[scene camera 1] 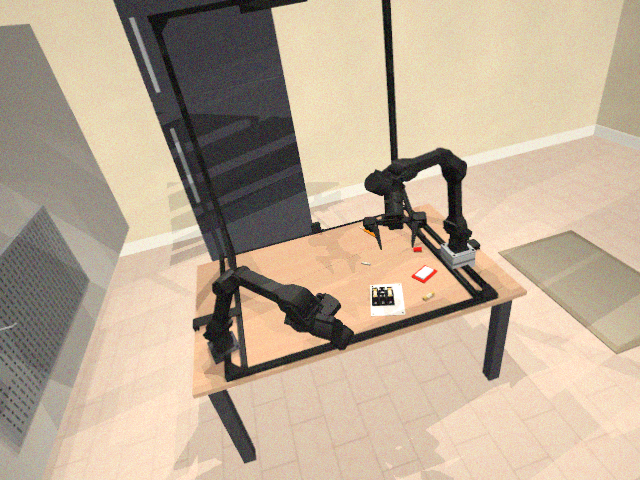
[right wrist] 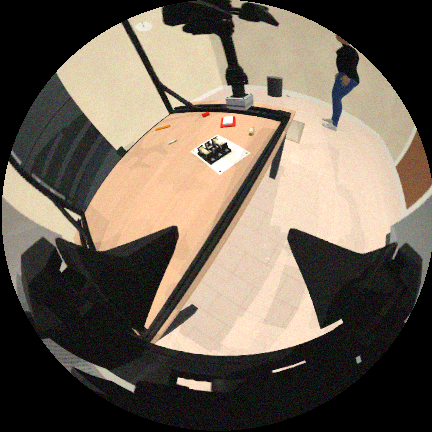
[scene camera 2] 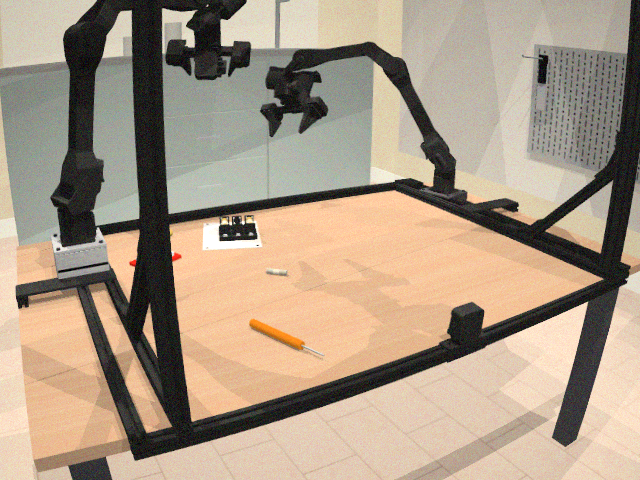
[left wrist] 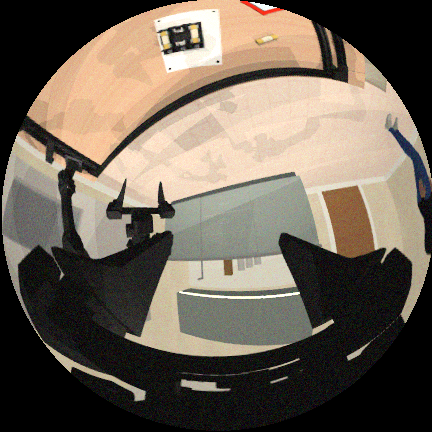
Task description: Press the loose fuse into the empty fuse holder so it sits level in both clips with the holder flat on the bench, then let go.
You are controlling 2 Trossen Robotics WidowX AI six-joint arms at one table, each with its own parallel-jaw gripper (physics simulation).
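Places are measured from the left arm's base along level axes (x back, y right, z up), in centimetres.
Where they show: left gripper, fingertip midpoint: (scene camera 1: 396, 248) (left wrist: 227, 237); right gripper, fingertip midpoint: (right wrist: 234, 232) (scene camera 2: 285, 134) (left wrist: 143, 179); left arm's base, link origin: (scene camera 1: 457, 247) (right wrist: 238, 95) (scene camera 2: 77, 239); right arm's base, link origin: (scene camera 1: 223, 344) (scene camera 2: 443, 190) (left wrist: 72, 163).
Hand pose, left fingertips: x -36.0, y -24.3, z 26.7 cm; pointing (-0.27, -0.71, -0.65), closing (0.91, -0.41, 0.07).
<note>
Each offset is from my left fingertips to the top centre of the thing. "spot": to the spot under its first point.
The black fuse holder {dx +1.4, dy +15.8, dz -30.9 cm} (scene camera 1: 383, 296) (scene camera 2: 237, 230) (left wrist: 181, 38) (right wrist: 214, 151) lies flat on a white plate {spot: dx +1.9, dy +8.8, dz -34.3 cm} (scene camera 1: 395, 310) (scene camera 2: 210, 240) (left wrist: 211, 50). Its two outer positions hold yellow-ended fuses; the middle one looks empty. A loose yellow-ended fuse {dx +16.0, dy +10.5, dz -33.0 cm} (scene camera 1: 428, 296) (left wrist: 266, 38) (right wrist: 251, 131) lies beside the plate. A smaller pale fuse {dx +1.7, dy +39.6, dz -33.4 cm} (scene camera 1: 365, 263) (scene camera 2: 276, 271) (right wrist: 172, 142) lies farther off. My left gripper (scene camera 1: 397, 246) (scene camera 2: 210, 72) (left wrist: 227, 237) is open and empty above the table. My right gripper (scene camera 2: 286, 133) (left wrist: 143, 179) (right wrist: 234, 232) is open and empty, high near the table edge; its fingers are hidden in scene camera 1.
A red-edged white pad {dx +20.6, dy +23.0, dz -33.1 cm} (scene camera 1: 424, 273) (right wrist: 228, 121) and a small red block {dx +25.3, dy +38.7, dz -32.6 cm} (scene camera 1: 417, 249) (right wrist: 205, 114) lie near the left arm's base. An orange screwdriver {dx +11.2, dy +62.3, dz -33.1 cm} (scene camera 2: 276, 334) (right wrist: 162, 128) lies near the rail. Black rails border the table, and an upright post (scene camera 2: 149, 155) partly blocks scene camera 2.
</note>
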